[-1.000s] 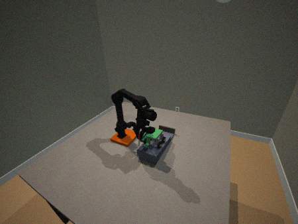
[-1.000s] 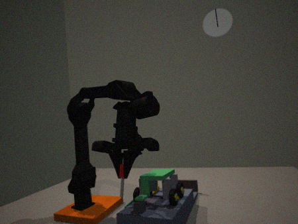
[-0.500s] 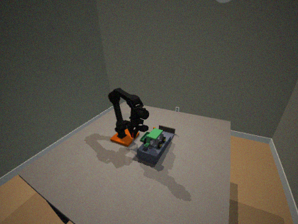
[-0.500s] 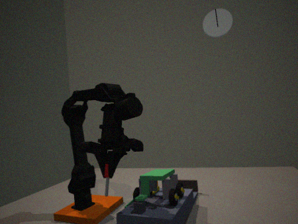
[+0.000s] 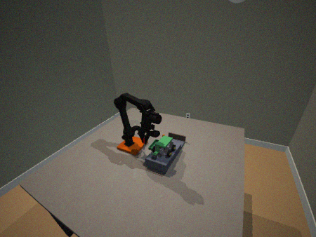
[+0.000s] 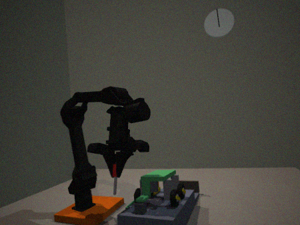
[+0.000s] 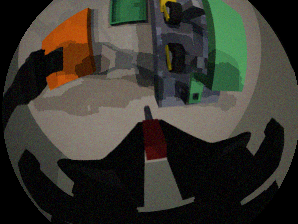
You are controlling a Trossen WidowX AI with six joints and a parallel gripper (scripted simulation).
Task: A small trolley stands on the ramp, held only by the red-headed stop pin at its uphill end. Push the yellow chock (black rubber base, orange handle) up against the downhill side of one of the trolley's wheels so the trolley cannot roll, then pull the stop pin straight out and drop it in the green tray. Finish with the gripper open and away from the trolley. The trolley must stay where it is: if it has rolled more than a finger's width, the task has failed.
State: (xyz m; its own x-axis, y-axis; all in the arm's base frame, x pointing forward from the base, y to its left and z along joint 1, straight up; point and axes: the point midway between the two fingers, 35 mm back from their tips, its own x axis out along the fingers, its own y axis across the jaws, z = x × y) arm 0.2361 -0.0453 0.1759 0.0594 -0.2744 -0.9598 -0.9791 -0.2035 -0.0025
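Right now the green tray is 6 cm behind my gripper tip, 18 cm to the left of it and 17 cm below it. Round my gripper tip: trolley 8 cm ahead, 11 cm to the left, 6 cm below; then grey ramp 8 cm ahead, 11 cm to the left, 12 cm below; then red-headed stop pin right at my gripper tip.
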